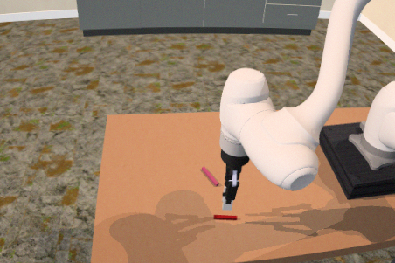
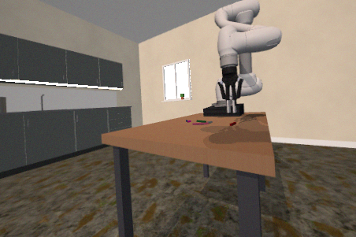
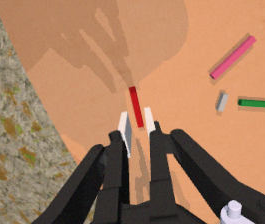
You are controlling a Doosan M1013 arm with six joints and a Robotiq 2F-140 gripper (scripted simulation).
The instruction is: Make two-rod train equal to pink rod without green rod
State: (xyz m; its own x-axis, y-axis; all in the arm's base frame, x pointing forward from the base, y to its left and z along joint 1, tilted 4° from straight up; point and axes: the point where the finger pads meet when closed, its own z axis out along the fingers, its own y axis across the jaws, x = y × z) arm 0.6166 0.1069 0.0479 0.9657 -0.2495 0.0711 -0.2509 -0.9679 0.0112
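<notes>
Now: hand 9 cm above the red rod. From my hand the other things lie so: green rod: 9 cm behind, 20 cm to the right, 9 cm below; short grey rod: 6 cm behind, 13 cm to the right, 9 cm below; pink rod: 17 cm to the right, 9 cm below.
</notes>
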